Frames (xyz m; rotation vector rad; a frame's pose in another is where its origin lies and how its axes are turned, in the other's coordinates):
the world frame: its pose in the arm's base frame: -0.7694 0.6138 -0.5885 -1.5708 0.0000 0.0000
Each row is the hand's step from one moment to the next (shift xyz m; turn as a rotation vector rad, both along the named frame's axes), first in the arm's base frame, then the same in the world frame.
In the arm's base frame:
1: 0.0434 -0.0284 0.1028 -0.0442 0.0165 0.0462
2: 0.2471 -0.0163 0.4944 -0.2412 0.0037 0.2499
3: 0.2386 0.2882 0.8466 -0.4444 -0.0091 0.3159
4: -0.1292 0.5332 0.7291 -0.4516 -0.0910 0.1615
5: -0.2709 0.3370 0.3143 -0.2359 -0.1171 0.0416
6: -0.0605 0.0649 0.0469 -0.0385 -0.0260 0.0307
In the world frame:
1: 0.0434 -0.1028 -0.0284 -0.0442 -0.0462 0.0165
2: 0.2471 -0.4944 -0.0163 -0.2412 -0.2499 0.0037
3: 0.2386 -0.8466 0.2882 -0.4444 -0.3159 -0.0091
4: -0.1292 -0.7291 0.5332 -0.4516 -0.1615 -0.0910
5: -0.2709 -0.3143 0.3370 -0.2359 -0.0416 -0.1171
6: -0.0605 -0.0469 0.0649 -0.0385 -0.0307 -0.0260

